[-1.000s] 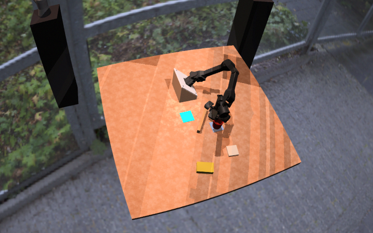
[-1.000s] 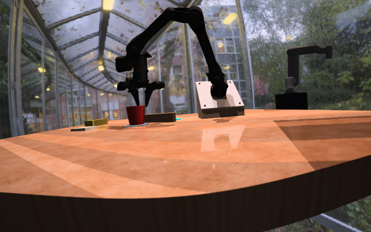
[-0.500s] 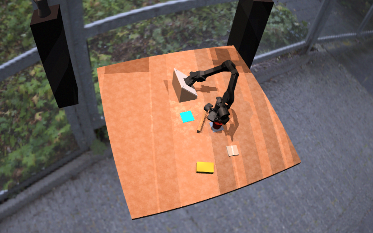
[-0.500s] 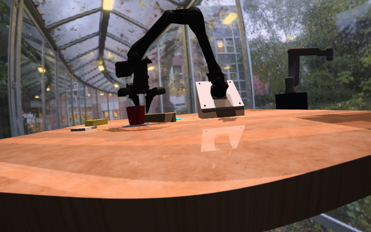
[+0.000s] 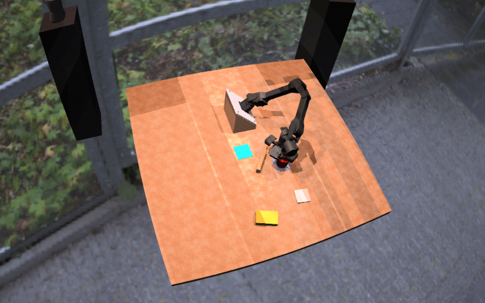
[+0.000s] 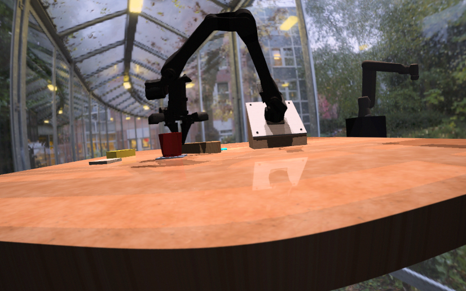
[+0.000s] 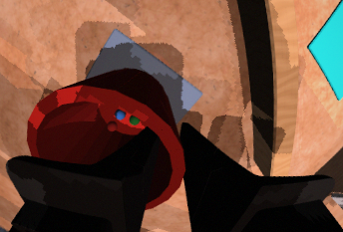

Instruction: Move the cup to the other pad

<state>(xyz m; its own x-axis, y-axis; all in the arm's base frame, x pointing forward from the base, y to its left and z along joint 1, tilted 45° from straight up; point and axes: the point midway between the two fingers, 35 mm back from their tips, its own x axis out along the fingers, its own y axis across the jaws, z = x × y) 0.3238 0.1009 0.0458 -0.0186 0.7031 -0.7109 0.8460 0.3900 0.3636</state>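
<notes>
My gripper tip is now 40 mm above the pale blue pad, 30 mm short of it and 20 mm to the right of it. Also, from my gripper tip: red cup 30 mm ahead, 20 mm to the left; wooden bar 70 mm to the right, 40 mm behind, 30 mm below; teal pad 160 mm to the right, 100 mm behind, 40 mm below.
</notes>
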